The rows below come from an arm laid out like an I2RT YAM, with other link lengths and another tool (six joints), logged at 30 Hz.
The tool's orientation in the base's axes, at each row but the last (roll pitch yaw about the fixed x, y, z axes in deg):
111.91, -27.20, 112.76
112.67, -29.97, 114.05
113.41, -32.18, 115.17
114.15, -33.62, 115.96
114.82, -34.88, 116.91
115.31, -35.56, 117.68
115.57, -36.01, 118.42
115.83, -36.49, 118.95
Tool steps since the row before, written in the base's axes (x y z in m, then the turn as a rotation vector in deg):
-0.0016, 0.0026, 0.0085, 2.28, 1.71, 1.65
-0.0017, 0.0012, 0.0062, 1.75, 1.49, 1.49
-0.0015, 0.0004, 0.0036, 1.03, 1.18, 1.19
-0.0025, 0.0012, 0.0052, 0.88, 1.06, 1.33
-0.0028, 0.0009, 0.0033, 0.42, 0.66, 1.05
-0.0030, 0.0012, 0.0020, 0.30, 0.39, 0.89
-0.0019, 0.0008, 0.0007, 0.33, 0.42, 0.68
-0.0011, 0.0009, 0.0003, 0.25, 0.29, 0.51
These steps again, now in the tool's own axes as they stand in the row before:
0.0066, 0.0056, -0.0027, 1.37, 2.10, 2.14
0.0046, 0.0037, -0.0027, 1.31, 1.74, 1.66
0.0028, 0.0018, -0.0021, 1.17, 1.19, 1.05
0.0047, 0.0021, -0.0029, 1.21, 1.24, 0.82
0.0036, 0.0005, -0.0025, 0.93, 0.86, 0.35
0.0032, -0.0007, -0.0020, 0.69, 0.74, 0.15
0.0017, -0.0009, -0.0010, 0.57, 0.60, 0.26
0.0012, -0.0007, -0.0002, 0.41, 0.45, 0.18

